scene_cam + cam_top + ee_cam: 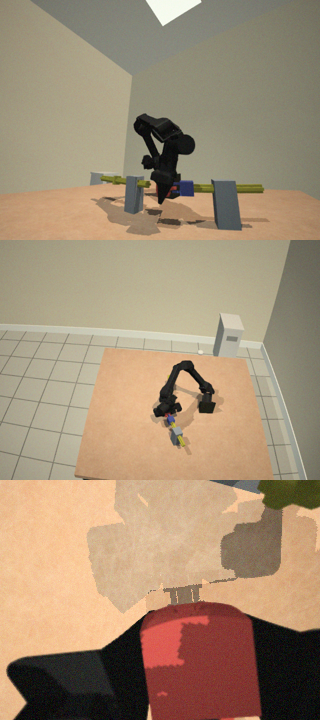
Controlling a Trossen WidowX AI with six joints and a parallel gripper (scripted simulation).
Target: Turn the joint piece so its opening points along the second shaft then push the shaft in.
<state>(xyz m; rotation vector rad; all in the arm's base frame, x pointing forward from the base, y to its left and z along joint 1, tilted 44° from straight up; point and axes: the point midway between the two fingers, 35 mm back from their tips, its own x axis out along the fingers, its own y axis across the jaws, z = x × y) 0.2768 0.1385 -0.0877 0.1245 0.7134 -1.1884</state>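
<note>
My gripper tip is now 4 cm below the red joint piece, 1 cm to the right of it and 1 cm past it.
</note>
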